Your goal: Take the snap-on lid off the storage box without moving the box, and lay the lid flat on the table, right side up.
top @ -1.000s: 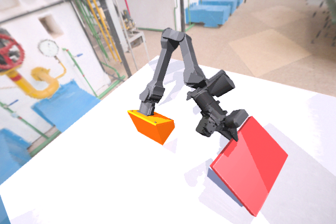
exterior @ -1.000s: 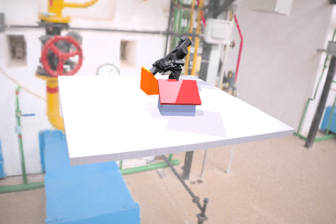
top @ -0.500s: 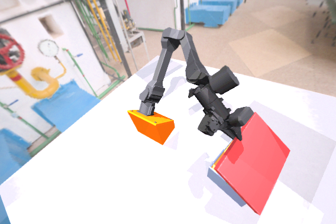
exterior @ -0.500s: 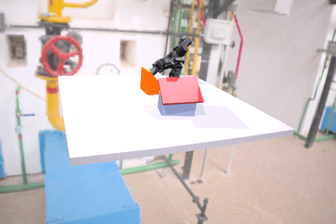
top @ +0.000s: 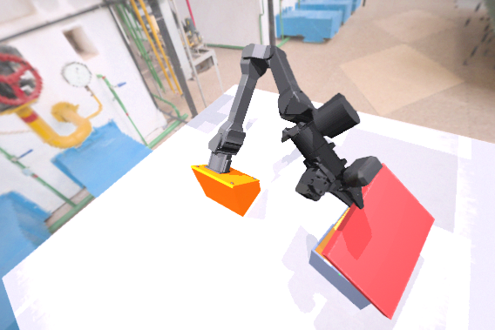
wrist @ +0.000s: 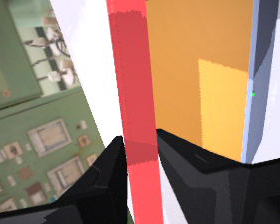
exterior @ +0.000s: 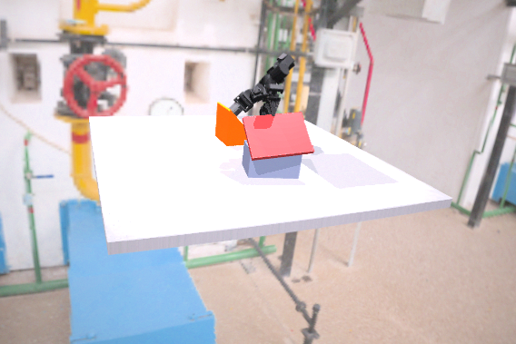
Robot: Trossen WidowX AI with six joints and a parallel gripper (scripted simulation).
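Now: the red lid 70 mm ahead of my gripper tip, 10 mm to the right of it and 50 mm below it. Round my gripper tip: storage box 40 mm ahead, 10 mm to the right, 160 mm below.
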